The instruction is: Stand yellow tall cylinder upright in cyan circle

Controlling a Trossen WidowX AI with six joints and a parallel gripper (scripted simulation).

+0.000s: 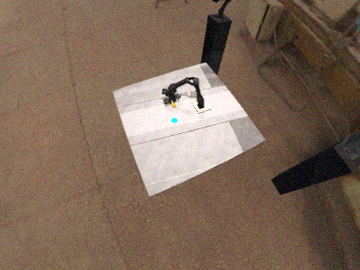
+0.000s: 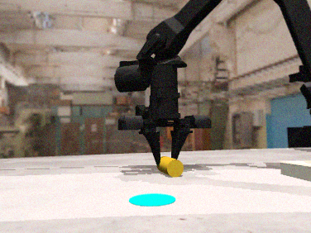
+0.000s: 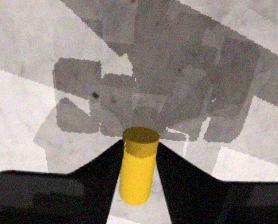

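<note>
The cyan circle is 210 mm to the left of my gripper tip, 60 mm ahead of it and 20 mm below it. From my gripper tip the other things lie so: yellow tall cylinder (20 mm to the left).
</note>
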